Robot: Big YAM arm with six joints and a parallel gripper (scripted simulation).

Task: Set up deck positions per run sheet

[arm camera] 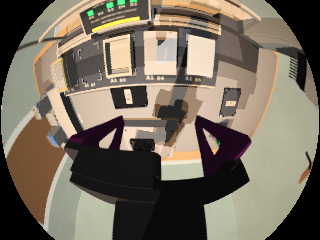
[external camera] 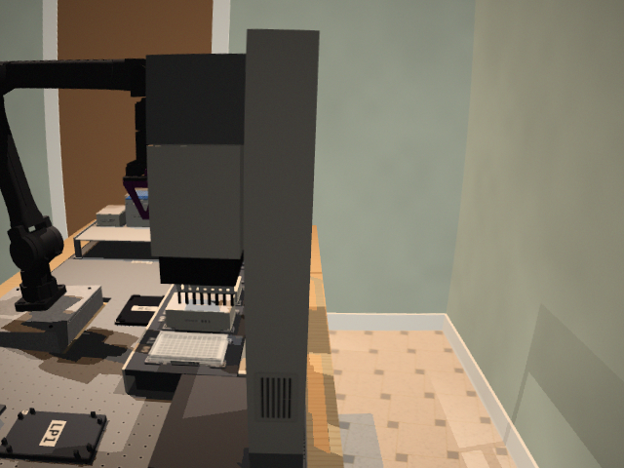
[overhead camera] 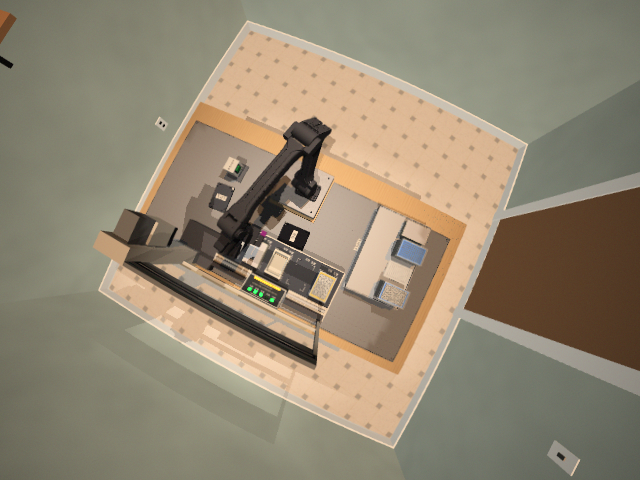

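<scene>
The yellow-framed tip rack is 360 mm to the left of my hand, 180 mm below it and 90 mm ahead of it. From my hand the other things lie so: cream reservoir (220 mm below, 120 mm to the left, 90 mm ahead); then regrip nest (270 mm below, 120 mm to the left, 70 mm behind); then pale block (210 mm below, 90 mm ahead, 10 mm to the right).
</scene>
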